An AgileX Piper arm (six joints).
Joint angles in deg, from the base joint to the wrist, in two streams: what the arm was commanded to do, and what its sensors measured. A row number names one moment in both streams.
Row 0, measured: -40.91 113.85 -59.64 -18.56 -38.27 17.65
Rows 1 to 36, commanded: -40.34 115.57 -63.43 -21.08 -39.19 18.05; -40.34 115.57 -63.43 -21.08 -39.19 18.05; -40.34 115.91 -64.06 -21.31 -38.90 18.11; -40.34 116.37 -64.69 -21.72 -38.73 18.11; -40.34 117.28 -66.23 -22.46 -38.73 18.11; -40.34 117.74 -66.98 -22.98 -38.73 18.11; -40.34 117.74 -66.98 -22.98 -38.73 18.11; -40.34 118.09 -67.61 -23.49 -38.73 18.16; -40.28 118.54 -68.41 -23.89 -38.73 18.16; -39.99 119.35 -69.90 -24.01 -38.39 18.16; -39.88 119.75 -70.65 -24.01 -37.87 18.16; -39.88 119.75 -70.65 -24.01 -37.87 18.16; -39.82 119.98 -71.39 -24.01 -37.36 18.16; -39.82 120.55 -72.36 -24.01 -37.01 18.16; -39.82 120.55 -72.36 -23.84 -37.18 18.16; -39.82 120.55 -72.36 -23.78 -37.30 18.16; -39.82 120.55 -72.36 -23.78 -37.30 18.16; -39.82 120.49 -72.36 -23.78 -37.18 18.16; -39.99 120.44 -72.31 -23.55 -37.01 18.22; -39.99 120.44 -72.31 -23.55 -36.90 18.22; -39.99 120.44 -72.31 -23.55 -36.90 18.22; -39.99 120.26 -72.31 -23.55 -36.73 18.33; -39.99 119.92 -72.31 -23.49 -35.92 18.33; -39.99 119.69 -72.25 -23.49 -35.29 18.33; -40.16 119.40 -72.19 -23.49 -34.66 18.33; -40.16 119.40 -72.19 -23.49 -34.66 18.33; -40.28 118.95 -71.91 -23.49 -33.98 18.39; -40.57 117.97 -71.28 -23.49 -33.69 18.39; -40.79 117.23 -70.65 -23.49 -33.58 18.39; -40.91 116.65 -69.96 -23.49 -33.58 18.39; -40.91 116.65 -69.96 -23.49 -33.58 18.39; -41.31 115.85 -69.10 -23.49 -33.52 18.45; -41.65 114.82 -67.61 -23.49 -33.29 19.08; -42.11 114.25 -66.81 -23.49 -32.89 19.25; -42.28 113.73 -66.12 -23.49 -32.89 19.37; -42.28 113.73 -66.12 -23.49 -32.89 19.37
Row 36, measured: -42.00 115.79 -67.61 -22.12 -31.46 18.85
